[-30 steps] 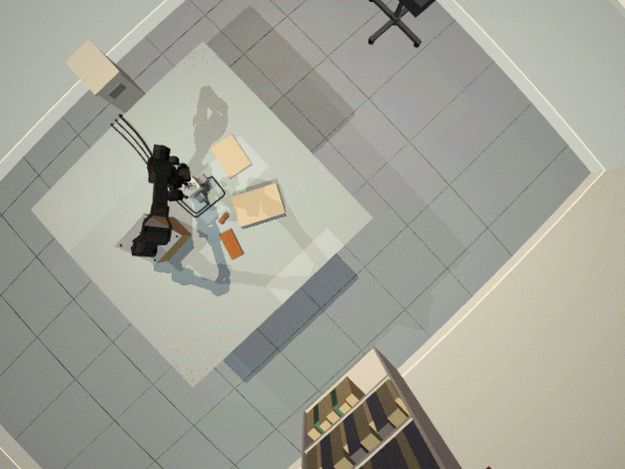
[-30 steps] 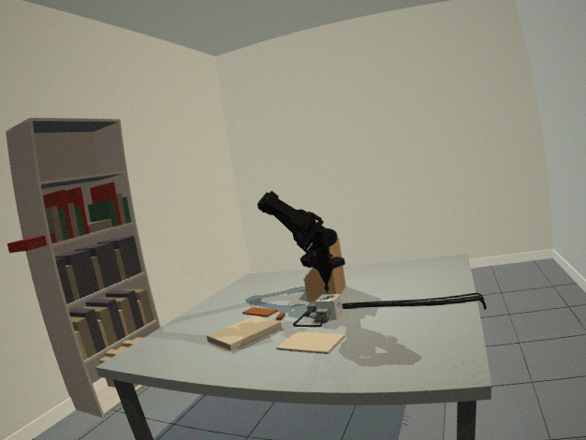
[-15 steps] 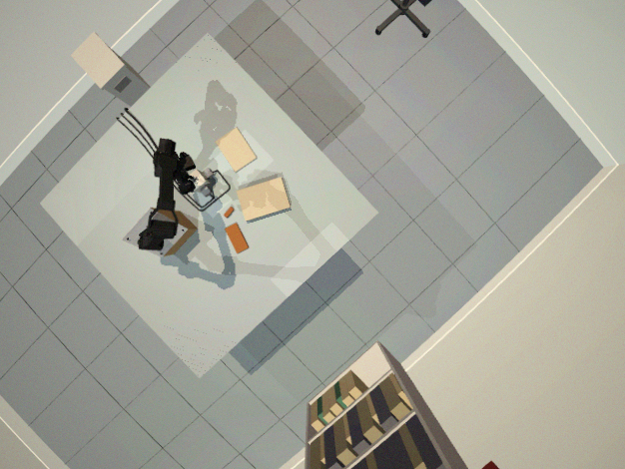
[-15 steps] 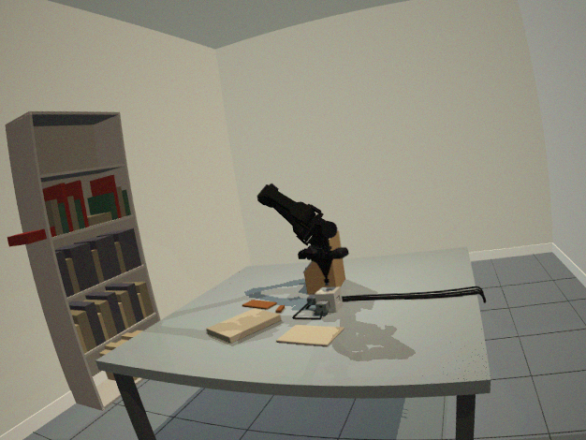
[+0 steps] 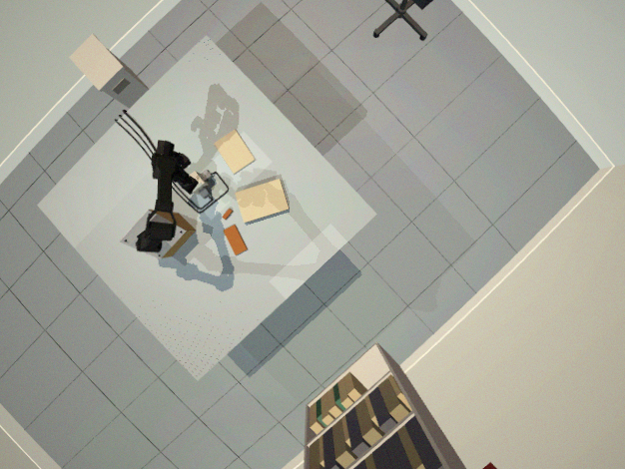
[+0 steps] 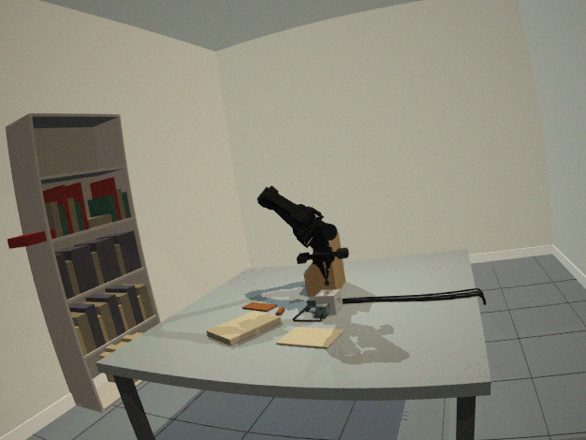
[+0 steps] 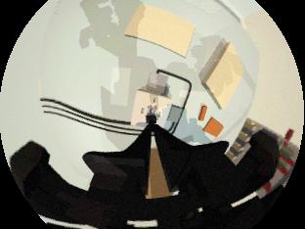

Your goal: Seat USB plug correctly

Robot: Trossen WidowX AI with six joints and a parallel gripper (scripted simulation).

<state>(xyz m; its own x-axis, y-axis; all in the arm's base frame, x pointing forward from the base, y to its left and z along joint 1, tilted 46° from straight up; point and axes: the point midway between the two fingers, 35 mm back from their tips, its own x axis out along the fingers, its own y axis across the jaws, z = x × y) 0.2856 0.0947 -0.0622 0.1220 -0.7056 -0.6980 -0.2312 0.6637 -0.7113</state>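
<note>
Right now the dark USB plug is 2 cm below my gripper tip. Round my gripper tip: small orange block: 1 cm ahead, 21 cm to the right, 13 cm below; then thin tan sheet: 24 cm ahead, 2 cm to the left, 13 cm below; then thick tan board: 20 cm ahead, 27 cm to the right, 12 cm below.
</note>
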